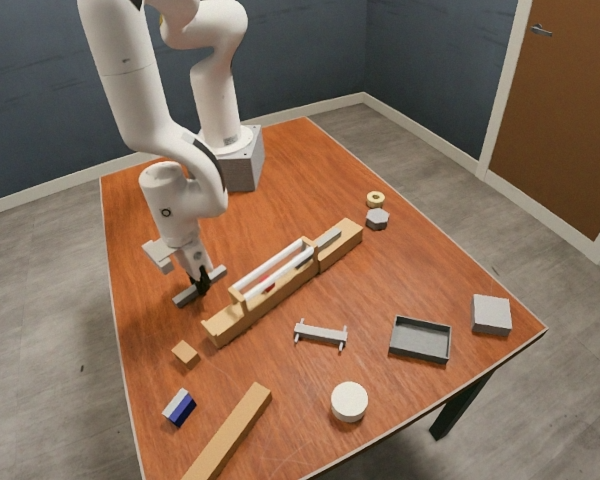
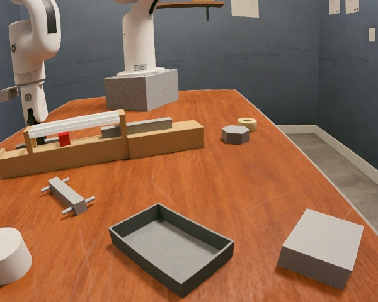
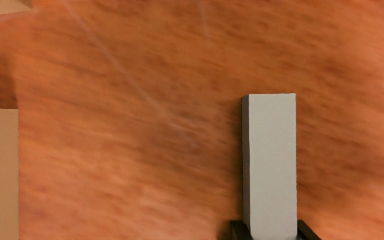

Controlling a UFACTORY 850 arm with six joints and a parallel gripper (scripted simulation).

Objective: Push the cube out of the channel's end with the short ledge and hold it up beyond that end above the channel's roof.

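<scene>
The grey bar is 10 mm below my hand. From my hand the other things lie so: blue-white block (250 mm ahead, 170 mm to the right, 10 mm below); red cube (130 mm ahead, 110 mm to the left, 30 mm above); tan cube (160 mm ahead, 110 mm to the right, 10 mm below).
</scene>
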